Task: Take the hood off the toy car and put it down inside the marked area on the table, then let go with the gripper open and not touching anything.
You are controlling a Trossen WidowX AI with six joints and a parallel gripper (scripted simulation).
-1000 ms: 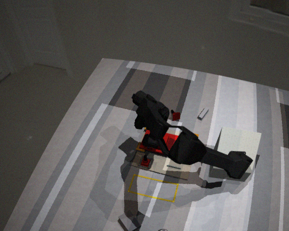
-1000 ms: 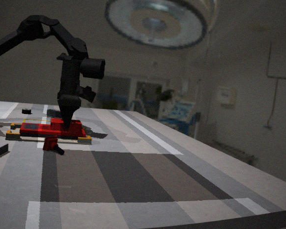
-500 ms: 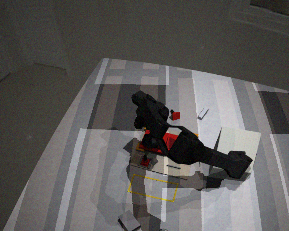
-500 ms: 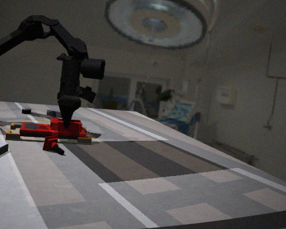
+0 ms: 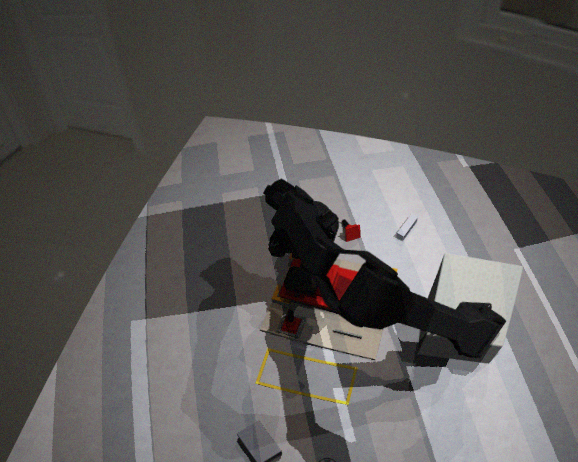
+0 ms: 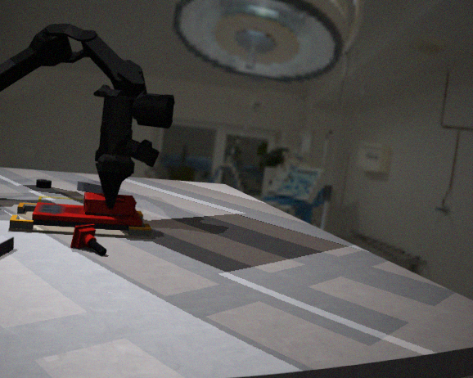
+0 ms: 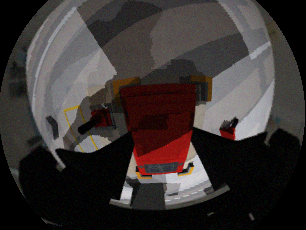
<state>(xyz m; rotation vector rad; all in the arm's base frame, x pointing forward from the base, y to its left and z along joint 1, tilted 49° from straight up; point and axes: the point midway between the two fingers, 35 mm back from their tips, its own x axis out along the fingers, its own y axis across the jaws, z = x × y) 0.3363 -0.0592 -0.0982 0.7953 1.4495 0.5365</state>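
Now: the grey engine block 2 cm below my gripper tip. Round my gripper tip: dark disc 41 cm to the left, 9 cm behind, 3 cm below; then grey bar 21 cm behind, 20 cm to the right, 3 cm below; then red hood right at my gripper tip.
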